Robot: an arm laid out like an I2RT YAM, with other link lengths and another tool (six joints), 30 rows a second.
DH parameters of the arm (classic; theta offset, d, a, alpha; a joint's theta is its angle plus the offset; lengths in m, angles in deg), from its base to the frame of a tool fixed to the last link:
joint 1: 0 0.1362 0.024 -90
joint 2: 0 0 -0.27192 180
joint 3: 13.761 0 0.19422 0
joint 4: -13.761 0.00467 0.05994 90
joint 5: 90 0.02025 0 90
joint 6: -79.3 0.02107 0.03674 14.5
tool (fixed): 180 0.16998 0 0
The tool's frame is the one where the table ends.
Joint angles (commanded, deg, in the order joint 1, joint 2, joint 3, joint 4, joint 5, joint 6), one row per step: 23.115 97.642 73.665 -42.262 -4.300 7.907; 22.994 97.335 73.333 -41.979 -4.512 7.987; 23.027 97.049 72.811 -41.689 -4.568 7.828; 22.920 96.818 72.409 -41.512 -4.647 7.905; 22.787 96.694 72.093 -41.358 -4.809 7.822; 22.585 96.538 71.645 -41.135 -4.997 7.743; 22.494 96.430 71.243 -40.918 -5.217 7.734; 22.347 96.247 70.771 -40.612 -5.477 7.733; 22.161 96.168 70.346 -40.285 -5.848 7.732; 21.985 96.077 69.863 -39.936 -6.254 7.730; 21.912 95.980 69.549 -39.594 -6.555 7.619; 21.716 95.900 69.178 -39.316 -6.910 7.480; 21.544 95.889 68.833 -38.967 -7.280 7.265; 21.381 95.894 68.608 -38.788 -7.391 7.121; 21.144 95.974 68.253 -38.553 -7.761 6.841
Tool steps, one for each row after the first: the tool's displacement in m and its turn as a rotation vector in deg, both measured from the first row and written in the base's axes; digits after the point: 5 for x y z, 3 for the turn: -0.00035 -0.00035 0.00082 0.307 -0.143 -0.108; -0.00185 -0.00041 0.00034 0.321 -0.209 0.093; -0.00265 -0.00130 -0.00002 0.416 -0.169 -0.052; -0.00333 -0.00189 -0.00057 0.509 -0.096 -0.044; -0.00413 -0.00291 -0.00149 0.614 0.015 -0.098; -0.00509 -0.00318 -0.00241 0.767 0.161 -0.093; -0.00595 -0.00366 -0.00305 0.992 0.236 -0.134; -0.00657 -0.00393 -0.00392 1.299 0.382 -0.169; -0.00744 -0.00411 -0.00496 1.626 0.561 -0.180; -0.00790 -0.00367 -0.00513 1.890 0.522 -0.028; -0.00853 -0.00393 -0.00581 2.140 0.620 0.046; -0.00896 -0.00383 -0.00660 2.388 0.677 0.219; -0.00905 -0.00447 -0.00739 2.417 0.724 0.231; -0.00974 -0.00486 -0.00900 2.568 0.961 0.393
